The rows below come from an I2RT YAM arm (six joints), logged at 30 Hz.
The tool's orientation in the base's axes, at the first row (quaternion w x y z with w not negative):
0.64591 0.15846 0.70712 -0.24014
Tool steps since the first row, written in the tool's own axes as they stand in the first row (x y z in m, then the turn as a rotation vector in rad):
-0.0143 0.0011 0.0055 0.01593 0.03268 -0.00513
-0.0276 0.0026 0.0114 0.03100 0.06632 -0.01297
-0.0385 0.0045 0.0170 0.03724 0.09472 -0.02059
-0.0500 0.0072 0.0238 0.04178 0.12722 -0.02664
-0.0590 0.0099 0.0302 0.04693 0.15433 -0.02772
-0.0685 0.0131 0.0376 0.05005 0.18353 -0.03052
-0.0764 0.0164 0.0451 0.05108 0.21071 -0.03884
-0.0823 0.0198 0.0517 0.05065 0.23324 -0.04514
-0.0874 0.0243 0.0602 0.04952 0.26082 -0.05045
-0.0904 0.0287 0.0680 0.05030 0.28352 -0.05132
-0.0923 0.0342 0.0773 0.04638 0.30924 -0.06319
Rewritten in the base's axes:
0.0068 -0.0008 0.0137 0.01133 0.02869 -0.01992
0.0141 -0.0017 0.0264 0.02100 0.05973 -0.03897
0.0211 -0.0022 0.0366 0.02907 0.08704 -0.04860
0.0295 -0.0026 0.0473 0.04085 0.11706 -0.05717
0.0374 -0.0031 0.0555 0.05384 0.13983 -0.06587
0.0464 -0.0036 0.0641 0.06673 0.16545 -0.07276
0.0553 -0.0043 0.0711 0.07417 0.19257 -0.07702
0.0634 -0.0045 0.0762 0.08098 0.21483 -0.07932
0.0735 -0.0050 0.0802 0.09140 0.24084 -0.08166
0.0827 -0.0053 0.0822 0.10271 0.26018 -0.08545
0.0937 -0.0056 0.0828 0.10697 0.28845 -0.08444

